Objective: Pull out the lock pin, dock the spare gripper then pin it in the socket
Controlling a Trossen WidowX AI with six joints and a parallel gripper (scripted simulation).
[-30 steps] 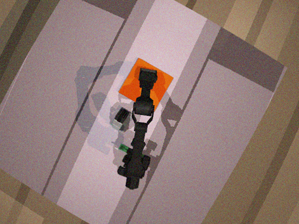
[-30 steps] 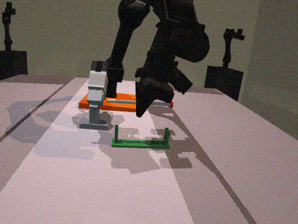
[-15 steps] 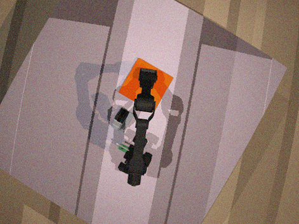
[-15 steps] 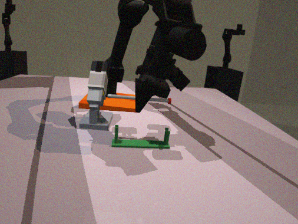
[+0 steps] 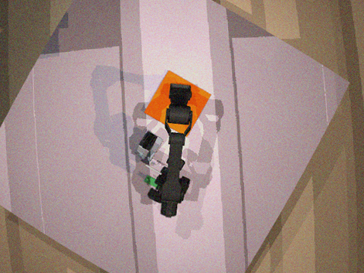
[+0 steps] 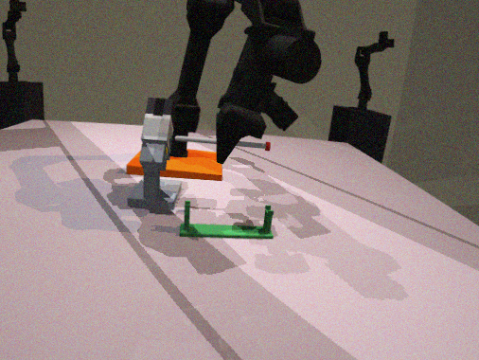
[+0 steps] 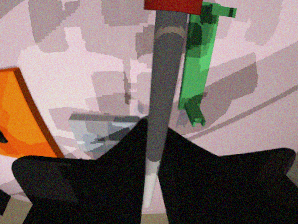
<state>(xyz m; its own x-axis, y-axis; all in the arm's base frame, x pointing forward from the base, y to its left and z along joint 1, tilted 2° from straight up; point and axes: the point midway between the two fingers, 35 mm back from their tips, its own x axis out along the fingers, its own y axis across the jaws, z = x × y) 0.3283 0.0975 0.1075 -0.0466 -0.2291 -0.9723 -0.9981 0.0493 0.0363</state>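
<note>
Right now my gripper tip is 5 cm past the grey mount, 11 cm to the left of it and 4 cm above it. Round my gripper tip: green rack: 6 cm ahead, 1 cm to the left, 7 cm below; then spare gripper: 7 cm behind, 11 cm to the right, 3 cm above.
</note>
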